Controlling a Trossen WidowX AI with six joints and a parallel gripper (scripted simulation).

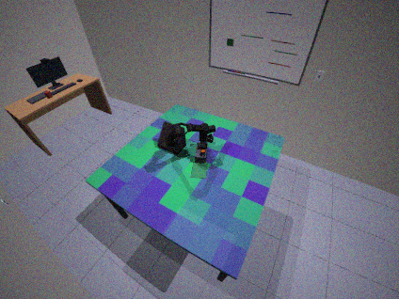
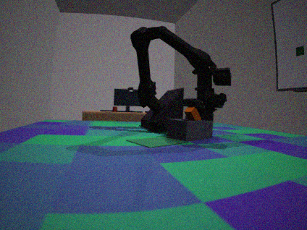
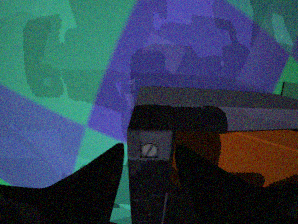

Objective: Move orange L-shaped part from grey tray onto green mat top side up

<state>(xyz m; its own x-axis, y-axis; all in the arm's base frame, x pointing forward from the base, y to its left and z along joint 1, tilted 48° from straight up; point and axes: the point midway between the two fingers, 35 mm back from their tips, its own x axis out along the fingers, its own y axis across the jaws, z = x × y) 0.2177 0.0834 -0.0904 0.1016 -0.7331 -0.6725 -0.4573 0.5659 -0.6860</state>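
Right now my gripper tip is 50 mm to the left of the orange L-shaped part, 20 mm short of it and 10 mm below it. Round my gripper tip: green mat 200 mm to the right, 100 mm ahead, 50 mm below.
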